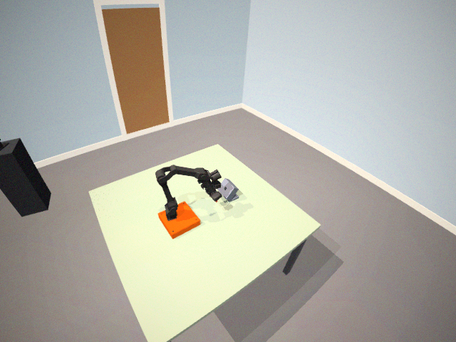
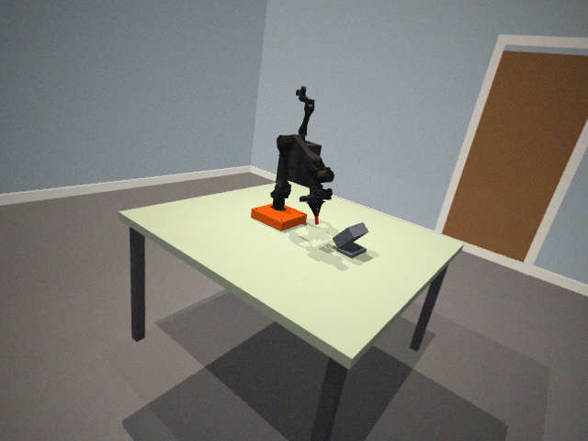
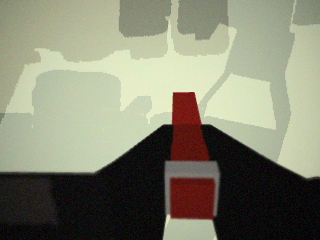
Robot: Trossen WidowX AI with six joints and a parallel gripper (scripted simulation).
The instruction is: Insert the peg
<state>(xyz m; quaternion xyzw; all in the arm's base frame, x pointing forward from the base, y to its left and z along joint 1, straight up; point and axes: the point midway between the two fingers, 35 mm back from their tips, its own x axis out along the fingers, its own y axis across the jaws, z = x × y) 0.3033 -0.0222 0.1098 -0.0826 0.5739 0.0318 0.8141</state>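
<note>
My gripper tip is 15 cm short of the grey sloped panel, 9 cm to the right of it and 5 cm above it. From my gripper tip the other things lie so: red square peg 2 cm above, 1 cm behind.
</note>
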